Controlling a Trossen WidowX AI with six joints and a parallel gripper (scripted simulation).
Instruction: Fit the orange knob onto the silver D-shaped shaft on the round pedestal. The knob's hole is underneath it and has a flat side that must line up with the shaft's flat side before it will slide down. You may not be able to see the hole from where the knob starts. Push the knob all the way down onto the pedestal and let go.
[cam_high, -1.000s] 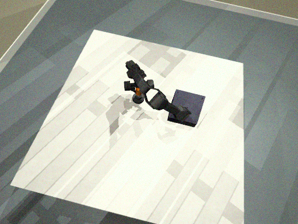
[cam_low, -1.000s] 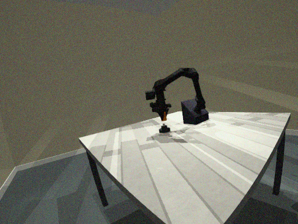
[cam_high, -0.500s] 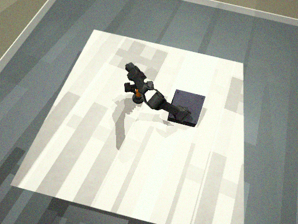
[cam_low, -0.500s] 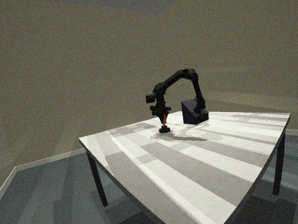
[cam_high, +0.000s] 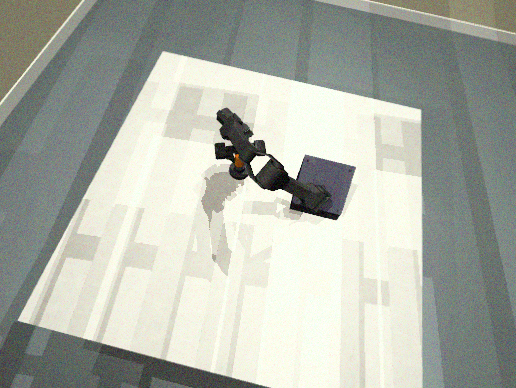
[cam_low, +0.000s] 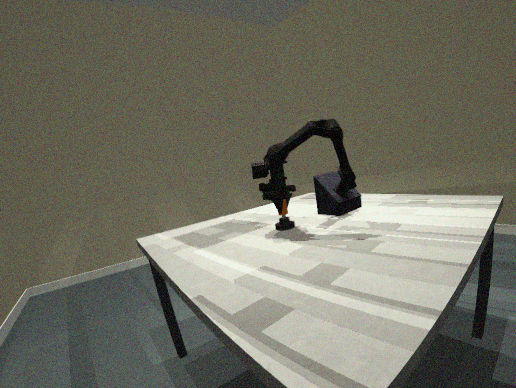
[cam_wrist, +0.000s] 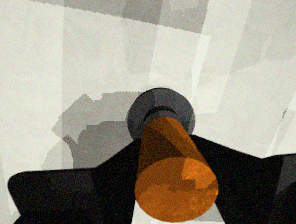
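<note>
The round pedestal is 4 cm below my gripper tip. From my gripper tip the other things lie so: orange knob: 3 cm above.
</note>
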